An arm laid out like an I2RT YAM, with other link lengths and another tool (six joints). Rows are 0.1 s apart.
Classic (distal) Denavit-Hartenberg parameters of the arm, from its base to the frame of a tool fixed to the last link. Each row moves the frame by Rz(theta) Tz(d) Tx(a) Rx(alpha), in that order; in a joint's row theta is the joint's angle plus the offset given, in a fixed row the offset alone. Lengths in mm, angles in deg.
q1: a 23; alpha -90; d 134.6; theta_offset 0
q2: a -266.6; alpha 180; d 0; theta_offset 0
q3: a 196.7; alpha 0; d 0; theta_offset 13.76
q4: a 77; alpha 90; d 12.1; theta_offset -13.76
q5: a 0; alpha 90; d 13.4; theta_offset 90
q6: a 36.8; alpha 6; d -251.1; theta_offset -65.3
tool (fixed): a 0; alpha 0; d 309.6; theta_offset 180
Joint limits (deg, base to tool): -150..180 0..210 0..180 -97..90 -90..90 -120..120
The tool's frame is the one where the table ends.
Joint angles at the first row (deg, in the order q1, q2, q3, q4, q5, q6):
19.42, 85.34, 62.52, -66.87, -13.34, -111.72
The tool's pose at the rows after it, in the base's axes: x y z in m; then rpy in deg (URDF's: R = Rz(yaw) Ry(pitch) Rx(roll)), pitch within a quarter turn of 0, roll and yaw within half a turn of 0:
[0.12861 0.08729 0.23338 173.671 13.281 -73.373]
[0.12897 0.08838 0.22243 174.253 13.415 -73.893]
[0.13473 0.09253 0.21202 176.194 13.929 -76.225]
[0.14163 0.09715 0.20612 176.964 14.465 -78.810]
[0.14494 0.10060 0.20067 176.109 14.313 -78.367]
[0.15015 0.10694 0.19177 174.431 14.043 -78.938]
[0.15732 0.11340 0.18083 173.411 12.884 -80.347]
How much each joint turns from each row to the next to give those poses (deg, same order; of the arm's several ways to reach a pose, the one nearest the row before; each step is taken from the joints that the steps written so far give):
0.41, 0.02, -3.61, 3.74, 0.06, 0.24
0.16, 0.29, -2.92, 3.97, -0.09, 0.83
0.11, 0.45, -2.45, 5.53, -0.21, 2.99
0.15, 1.05, -0.83, 3.41, -0.20, 3.04
0.70, 1.95, 0.02, 1.10, 0.02, 0.05
1.14, 3.06, 0.00, 1.72, 0.07, 1.33
0.98, 3.17, 0.00, 2.45, 1.02, 2.16

